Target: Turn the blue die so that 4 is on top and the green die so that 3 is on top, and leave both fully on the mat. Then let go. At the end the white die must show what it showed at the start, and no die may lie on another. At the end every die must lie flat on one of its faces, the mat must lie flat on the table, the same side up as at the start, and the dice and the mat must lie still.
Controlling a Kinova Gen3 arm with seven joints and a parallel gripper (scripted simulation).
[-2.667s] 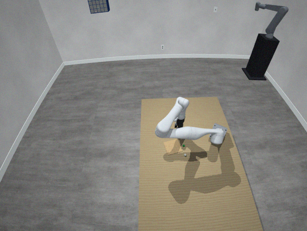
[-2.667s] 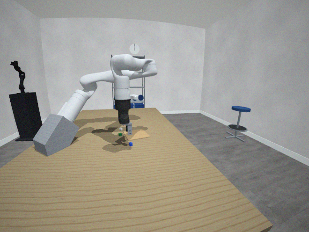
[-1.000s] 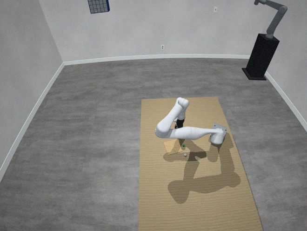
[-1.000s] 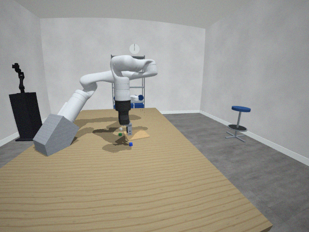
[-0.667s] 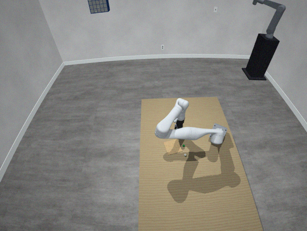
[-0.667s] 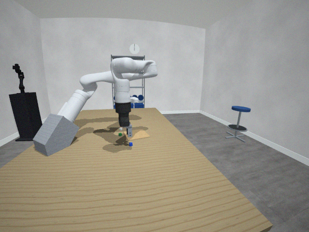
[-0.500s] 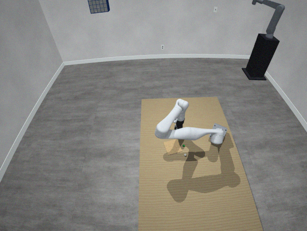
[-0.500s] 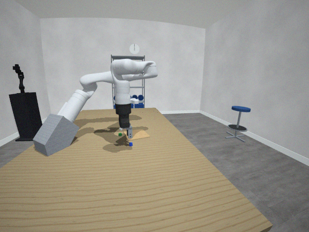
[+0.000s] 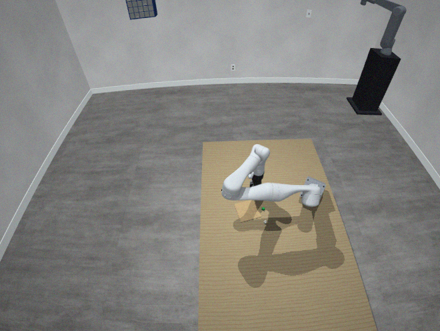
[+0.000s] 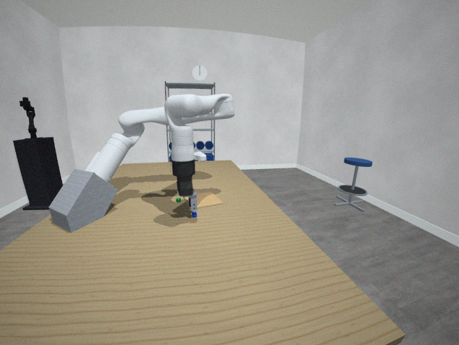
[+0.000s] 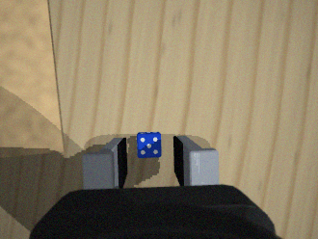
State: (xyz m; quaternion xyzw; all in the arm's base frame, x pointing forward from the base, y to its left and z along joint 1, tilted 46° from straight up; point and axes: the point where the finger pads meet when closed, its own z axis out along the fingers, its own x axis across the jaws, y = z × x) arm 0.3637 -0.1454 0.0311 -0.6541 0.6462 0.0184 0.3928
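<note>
Right now my hand is 40 mm above the blue die. Round my hand: green die 60 mm behind, 140 mm to the left, 40 mm below; then tan mat 40 mm ahead, 140 mm to the left, 50 mm below; then white die 70 mm behind, 240 mm to the left, 40 mm below.
</note>
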